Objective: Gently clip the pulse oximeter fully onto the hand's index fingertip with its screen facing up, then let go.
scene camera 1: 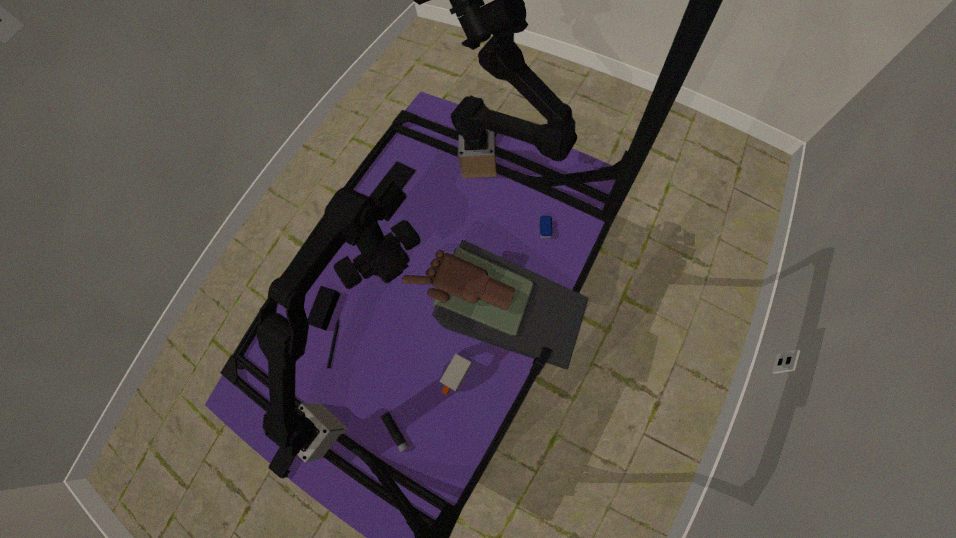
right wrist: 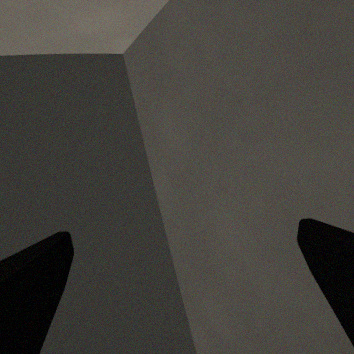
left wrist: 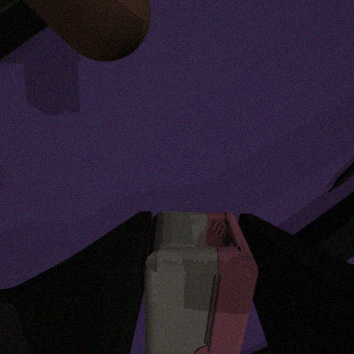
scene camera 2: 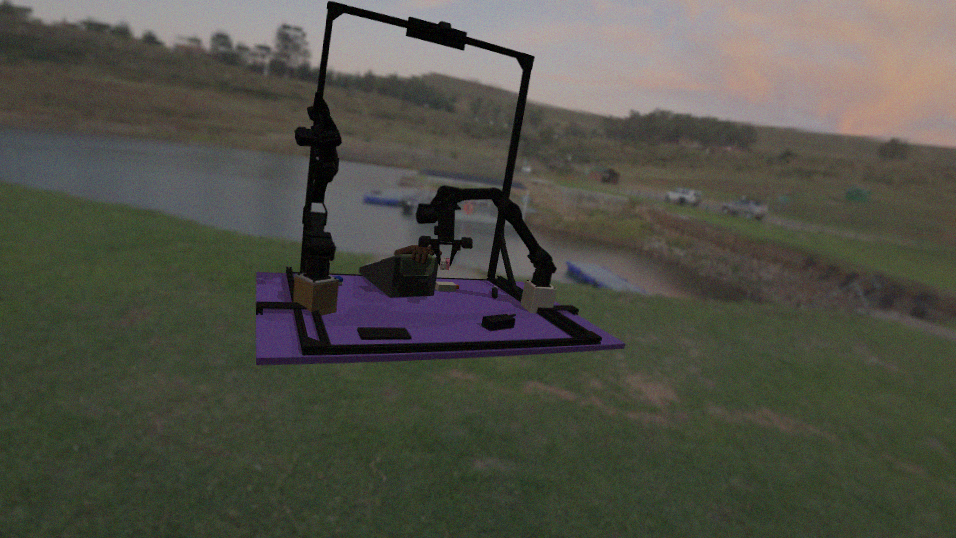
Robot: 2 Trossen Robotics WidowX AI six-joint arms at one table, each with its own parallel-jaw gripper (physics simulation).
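Frame: origin at the left arm's base, x ahead, y up, z right, level; metres.
Seen in the pictures: left gripper, fingertip midpoint: [left wrist: 194, 223] [scene camera 2: 445, 265]; right gripper, fingertip midpoint: [right wrist: 186, 236] [scene camera 2: 321, 100]; left arm's base, link origin: [scene camera 1: 303, 432] [scene camera 2: 540, 284]; right arm's base, link origin: [scene camera 1: 476, 140] [scene camera 2: 317, 276].
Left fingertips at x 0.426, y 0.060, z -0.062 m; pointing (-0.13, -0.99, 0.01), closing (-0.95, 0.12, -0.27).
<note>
Pixels of each thing's top centre, then the offset from my left fingertips to it.
- pulse oximeter, top centre: [left wrist: 206, 339] [scene camera 2: 445, 258] dz -0.022, dx +0.008, dy +0.031 m
- blue block, top centre: [scene camera 1: 546, 224] dz +0.210, dx +0.365, dy -0.133 m
- pale box, top centre: [scene camera 1: 453, 375] [scene camera 2: 448, 283] dz +0.249, dx -0.097, dy -0.138 m
- dark cylinder, top centre: [scene camera 1: 393, 432] dz +0.216, dx -0.299, dy -0.138 m
- black box, top centre: [left wrist: 352, 238] [scene camera 1: 320, 306] [scene camera 2: 499, 317] dz -0.149, dx -0.177, dy -0.130 m
- thin dark stick, top centre: [scene camera 1: 332, 342] dz -0.066, dx -0.231, dy -0.157 m
The pulse oximeter [left wrist: 182, 295] [scene camera 2: 444, 264] is white and pink-red. My left gripper [left wrist: 194, 223] is shut on it, with one finger on each side, above the table; its open end shows between the fingertips. The brown hand [scene camera 1: 457, 275] [scene camera 2: 414, 252] lies on a green pad, with its index finger [scene camera 1: 417, 279] pointing left in scene camera 1. A rounded brown fingertip [left wrist: 112, 32] shows at the upper left of the left wrist view, apart from the oximeter. The screen's facing cannot be made out. My right gripper [right wrist: 186, 236] is open and empty, raised far from the hand.
The pad rests on a dark wedge-shaped stand [scene camera 1: 558, 324]. A blue block [scene camera 1: 546, 225], a pale box [scene camera 1: 455, 372] with an orange end, a dark cylinder [scene camera 1: 393, 429], a black box [scene camera 1: 323, 307] and a thin dark stick [scene camera 1: 332, 344] lie around on the purple table. A black frame surrounds the table.
</note>
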